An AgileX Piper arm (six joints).
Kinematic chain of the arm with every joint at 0, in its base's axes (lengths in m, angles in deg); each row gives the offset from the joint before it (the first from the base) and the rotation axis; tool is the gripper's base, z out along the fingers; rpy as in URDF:
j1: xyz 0 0 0.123 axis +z
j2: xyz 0 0 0 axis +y
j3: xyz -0.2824 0 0.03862 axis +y
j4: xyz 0.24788 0 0.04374 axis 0.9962 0 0.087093
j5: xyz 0 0 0 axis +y
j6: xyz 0.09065 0 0.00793 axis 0.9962 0 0.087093
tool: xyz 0 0 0 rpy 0 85.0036 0
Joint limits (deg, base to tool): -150..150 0..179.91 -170..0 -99.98..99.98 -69.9..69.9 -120..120
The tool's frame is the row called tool.
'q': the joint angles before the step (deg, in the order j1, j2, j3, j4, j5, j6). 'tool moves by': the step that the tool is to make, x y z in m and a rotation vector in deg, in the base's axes. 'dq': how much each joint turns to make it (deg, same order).
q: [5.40 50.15 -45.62 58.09 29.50 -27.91]
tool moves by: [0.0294 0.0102 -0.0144 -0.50 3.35 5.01]
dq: [0.32 7.81 -1.42 7.74 2.72 -9.47]
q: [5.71 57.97 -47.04 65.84 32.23 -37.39]
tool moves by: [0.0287 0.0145 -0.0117 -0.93 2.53 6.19]
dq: [1.41 8.12 -3.15 4.49 3.43 -7.01]
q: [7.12 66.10 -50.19 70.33 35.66 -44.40]
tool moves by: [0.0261 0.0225 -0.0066 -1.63 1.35 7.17]
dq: [3.24 7.85 -5.16 0.72 2.98 -3.67]
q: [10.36 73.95 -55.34 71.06 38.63 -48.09]
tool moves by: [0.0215 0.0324 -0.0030 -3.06 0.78 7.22]
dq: [5.22 7.31 -6.93 -3.85 1.57 0.84]
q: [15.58 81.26 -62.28 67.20 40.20 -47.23]
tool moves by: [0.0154 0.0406 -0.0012 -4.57 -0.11 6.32]
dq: [6.55 6.78 -8.09 -7.67 0.11 4.56]
